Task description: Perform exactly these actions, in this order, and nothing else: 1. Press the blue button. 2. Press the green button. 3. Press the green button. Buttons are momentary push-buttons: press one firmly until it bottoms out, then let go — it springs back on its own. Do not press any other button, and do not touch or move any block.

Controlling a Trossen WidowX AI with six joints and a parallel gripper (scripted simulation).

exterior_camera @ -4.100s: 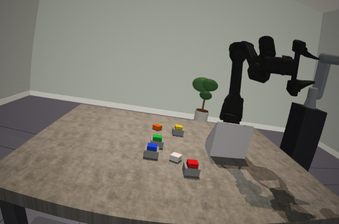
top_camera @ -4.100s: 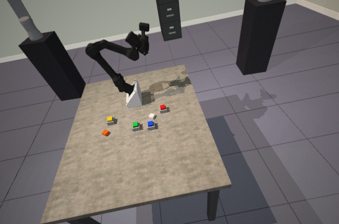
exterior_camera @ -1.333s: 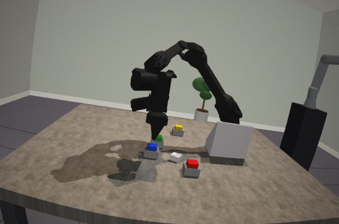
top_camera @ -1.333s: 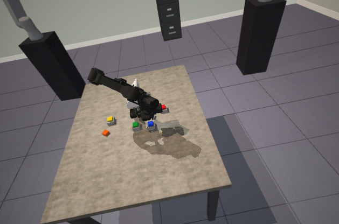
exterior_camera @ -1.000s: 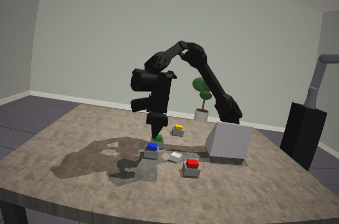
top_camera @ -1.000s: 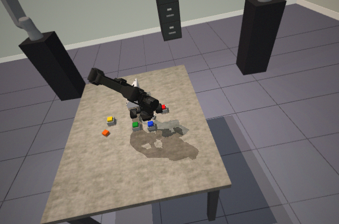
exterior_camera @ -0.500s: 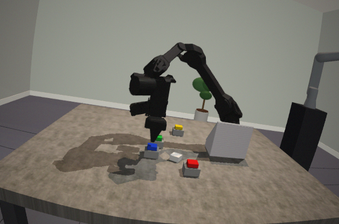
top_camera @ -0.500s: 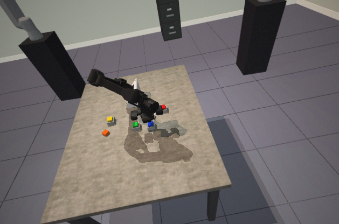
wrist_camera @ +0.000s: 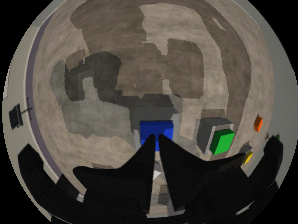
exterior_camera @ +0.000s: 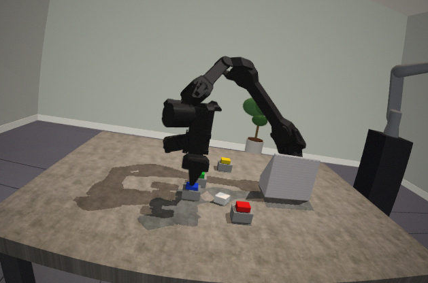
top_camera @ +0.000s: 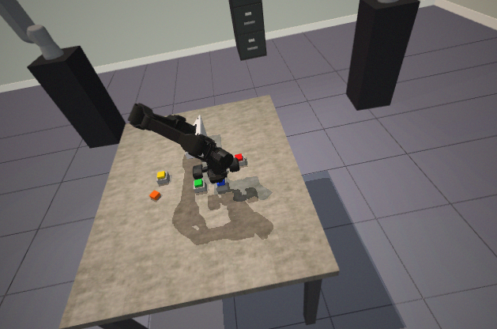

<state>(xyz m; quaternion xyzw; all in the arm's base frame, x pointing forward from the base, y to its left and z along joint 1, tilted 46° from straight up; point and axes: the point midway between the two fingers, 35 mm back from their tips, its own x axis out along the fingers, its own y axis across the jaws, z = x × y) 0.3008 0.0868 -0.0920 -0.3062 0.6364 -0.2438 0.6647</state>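
Right now the blue button is 1 cm below my gripper tip. The rest, counted from my gripper tip: red button (13 cm behind, 8 cm to the left); green button (10 cm to the right, 1 cm behind); white block (9 cm behind, 2 cm below).
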